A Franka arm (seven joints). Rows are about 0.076 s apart.
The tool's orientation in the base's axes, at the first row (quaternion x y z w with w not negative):
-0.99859 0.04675 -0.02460 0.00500
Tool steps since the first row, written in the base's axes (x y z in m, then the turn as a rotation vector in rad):
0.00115 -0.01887 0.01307 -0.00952 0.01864 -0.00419
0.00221 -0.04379 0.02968 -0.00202 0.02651 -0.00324
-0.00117 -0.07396 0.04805 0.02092 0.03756 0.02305
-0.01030 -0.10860 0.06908 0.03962 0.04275 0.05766
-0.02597 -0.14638 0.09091 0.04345 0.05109 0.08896
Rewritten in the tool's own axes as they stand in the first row. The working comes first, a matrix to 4 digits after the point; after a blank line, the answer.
The tool's axes in the first row as the columns of a matrix, in the base's axes (used below as rounded here):
0.9944 -0.0931 0.0496
-0.0936 -0.9956 0.0077
0.0487 -0.0123 -0.9987

0.00355 0.01852 -0.01314 -0.01142 -0.01762 0.00386
0.00774 0.04303 -0.02987 -0.00465 -0.02617 0.00334
0.00810 0.07315 -0.04862 0.01841 -0.03963 -0.02169
0.00329 0.10823 -0.07034 0.03820 -0.04696 -0.05529
-0.00770 0.14704 -0.09321 0.04276 -0.05600 -0.08630

